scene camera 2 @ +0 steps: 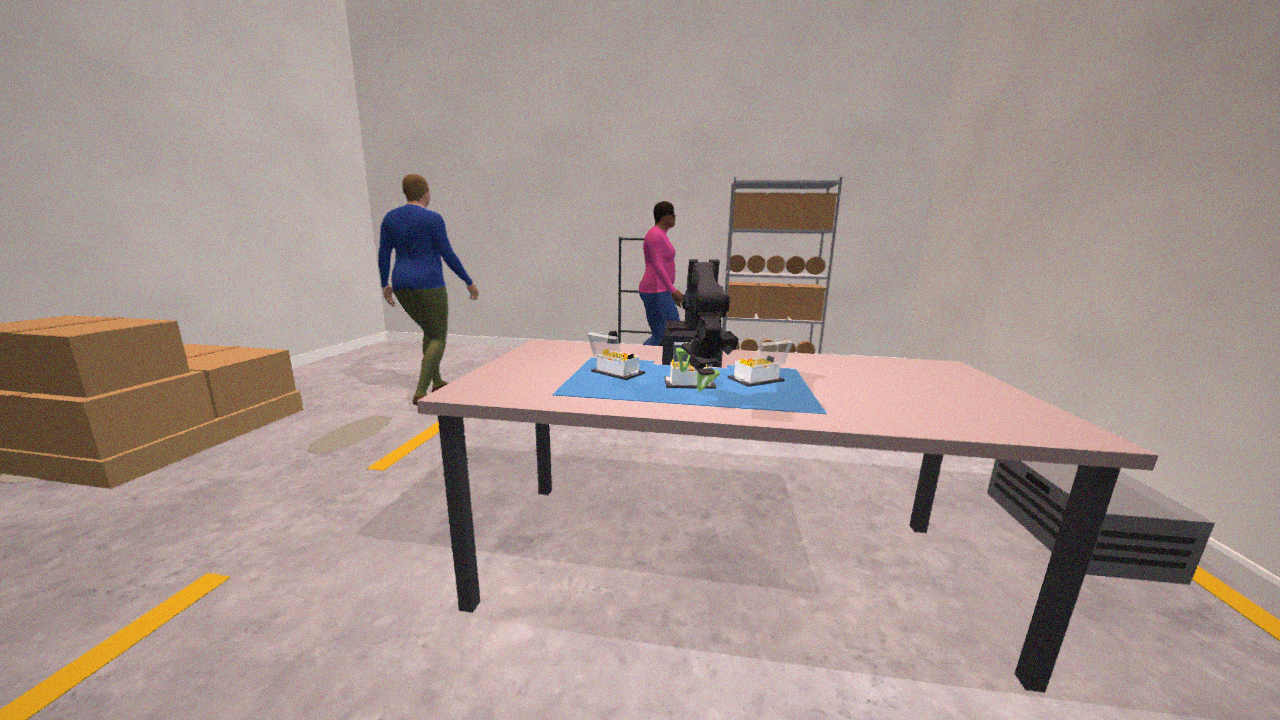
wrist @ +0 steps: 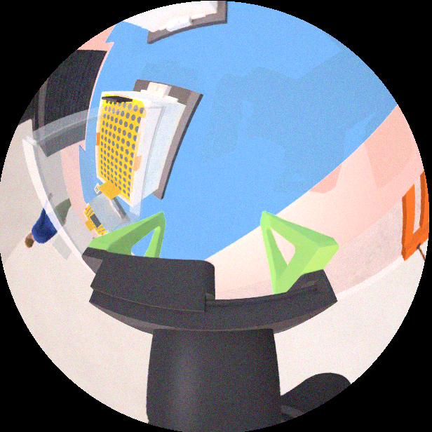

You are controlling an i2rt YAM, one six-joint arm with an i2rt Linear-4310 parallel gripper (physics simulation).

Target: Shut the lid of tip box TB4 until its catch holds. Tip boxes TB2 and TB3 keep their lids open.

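Pixels of known places: gripper, fingertip midpoint: (scene camera 2: pixel 691 381); arm's base at its link origin: (scene camera 2: pixel 692 328).
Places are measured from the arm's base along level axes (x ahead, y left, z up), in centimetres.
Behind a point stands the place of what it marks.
The middle tip box (scene camera 2: pixel 682 377) @(x 37.3, y -7.3, z -8.7 cm) (wrist: pixel 117 145) has yellow racks; its label is not readable, so I cannot confirm it is TB4. Its clear lid (wrist: pixel 33 160) stands raised, and the box shows through it in the wrist view. The left tip box (scene camera 2: pixel 617 365) @(x 27.4, y -28.0, z -7.8 cm) (wrist: pixel 95 220) and the right tip box (scene camera 2: pixel 757 370) @(x 33.1, y 17.3, z -7.2 cm) (wrist: pixel 180 22) stand either side; their labels are unreadable too. Raised lids show on both in the scene view. My gripper (scene camera 2: pixel 696 368) @(x 46.1, y -5.7, z -7.0 cm) (wrist: pixel 212 216) is open and empty, low beside the middle box. Its left finger overlaps the lid's lower edge in view; contact is unclear.
The boxes stand on a blue mat (scene camera 2: pixel 608 394) @(x 45.0, y -29.9, z -11.9 cm) (wrist: pixel 250 150) on a pink table (scene camera 2: pixel 895 394) @(x 40.4, y 58.9, z -12.2 cm). The dark arm base (wrist: pixel 70 90) is at the left of the wrist view. An orange object (wrist: pixel 415 225) shows at the right. Two people walk behind the table.
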